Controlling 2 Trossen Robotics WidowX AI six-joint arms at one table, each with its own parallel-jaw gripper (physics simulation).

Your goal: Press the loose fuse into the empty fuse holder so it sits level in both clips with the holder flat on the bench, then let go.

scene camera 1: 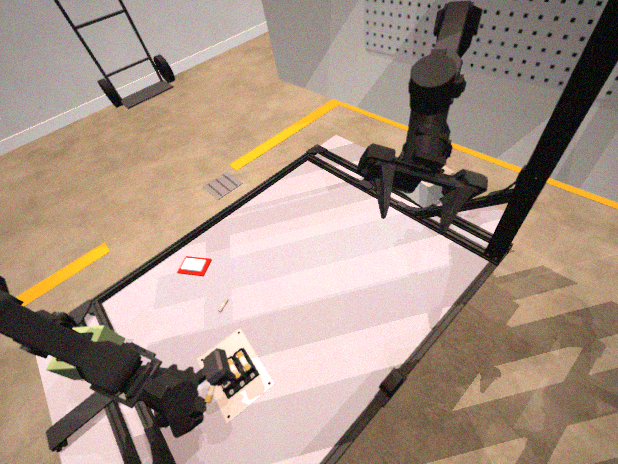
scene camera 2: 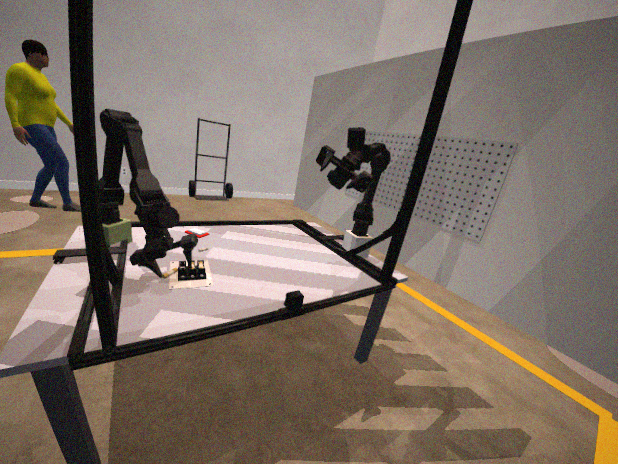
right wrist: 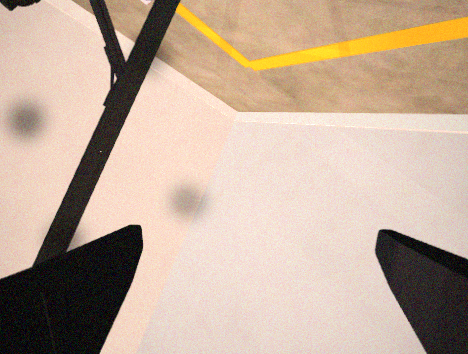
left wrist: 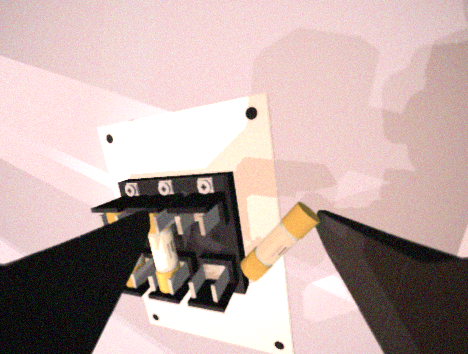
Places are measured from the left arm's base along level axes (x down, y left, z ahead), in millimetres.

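Where they show: left gripper, fingertip midpoint: (scene camera 1: 220,389) (scene camera 2: 176,272) (left wrist: 234,218); right gripper, fingertip midpoint: (scene camera 1: 413,226) (scene camera 2: 333,178) (right wrist: 259,238); left arm's base at its link origin: (scene camera 2: 109,220); right arm's base at its link origin: (scene camera 2: 359,234).
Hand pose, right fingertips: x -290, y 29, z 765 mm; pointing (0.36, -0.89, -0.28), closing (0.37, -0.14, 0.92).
Note:
Each offset is from my right fingertips to the top centre of the thing.
The loose fuse @(dz -439, dx +361, dy -120 mm) (scene camera 1: 209,394) (scene camera 2: 170,273) (left wrist: 276,244), cream with orange caps, lies slanted beside the holder's empty bay, at the plate's edge. The black fuse holder (scene camera 2: 192,274) (left wrist: 218,245) sits on a cream plate (scene camera 1: 227,345) (scene camera 2: 205,283) (left wrist: 200,145) on the bench. Its rightmost bay in the left wrist view has bare clips; the other two hold fuses, one mostly hidden by a finger. My left gripper (scene camera 1: 212,395) (scene camera 2: 175,270) (left wrist: 234,218) is open and empty, low over them, one fingertip near the loose fuse's upper end. My right gripper (scene camera 1: 414,224) (right wrist: 259,238) is open and empty, far away.
A small pale cylinder @(dz -451, dx +368, dy +93 mm) (scene camera 1: 223,305) (scene camera 2: 203,249) lies beyond the plate. A red-bordered white card @(dz -570, dx +364, dy +235 mm) (scene camera 1: 194,265) (scene camera 2: 196,233) lies farther back. A black frame with uprights (scene camera 1: 555,125) (scene camera 2: 437,110) borders the bench. A person in yellow (scene camera 2: 32,95) stands behind at the left.

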